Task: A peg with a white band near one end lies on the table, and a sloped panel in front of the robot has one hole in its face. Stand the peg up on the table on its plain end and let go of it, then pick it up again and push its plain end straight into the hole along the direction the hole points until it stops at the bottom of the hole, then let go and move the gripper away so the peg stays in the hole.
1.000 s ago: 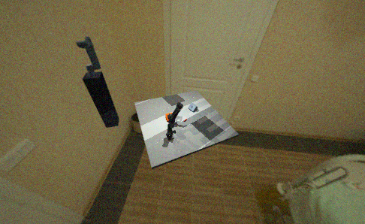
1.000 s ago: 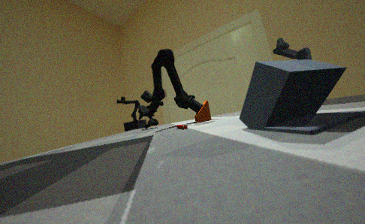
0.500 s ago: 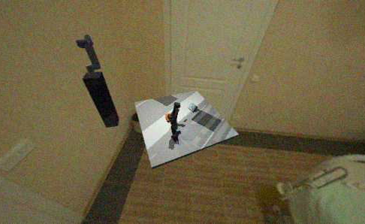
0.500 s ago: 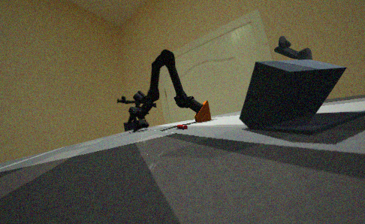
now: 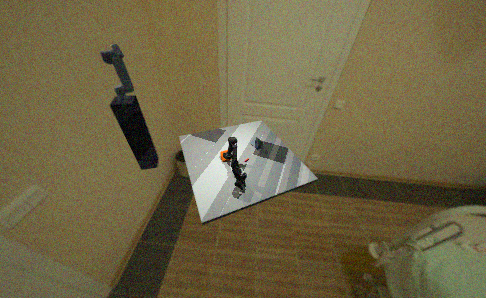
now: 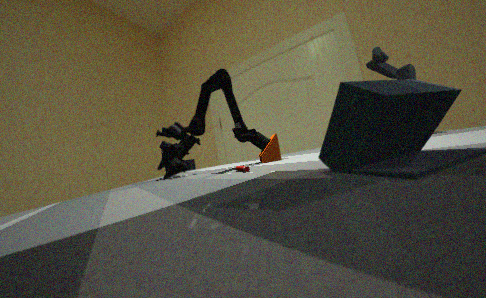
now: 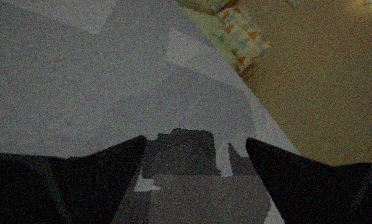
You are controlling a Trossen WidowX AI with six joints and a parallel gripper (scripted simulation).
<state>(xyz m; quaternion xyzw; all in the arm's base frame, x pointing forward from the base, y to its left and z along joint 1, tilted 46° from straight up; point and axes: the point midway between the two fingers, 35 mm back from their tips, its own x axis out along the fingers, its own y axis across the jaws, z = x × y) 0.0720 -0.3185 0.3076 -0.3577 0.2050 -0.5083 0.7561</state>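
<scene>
Now: gripper tip 170 mm short of the red peg, 400 mm to the right of it and 20 mm above it. From my gripper tip the other things lie so: sloped panel (370 mm ahead, 630 mm to the left, 20 mm above).
</scene>
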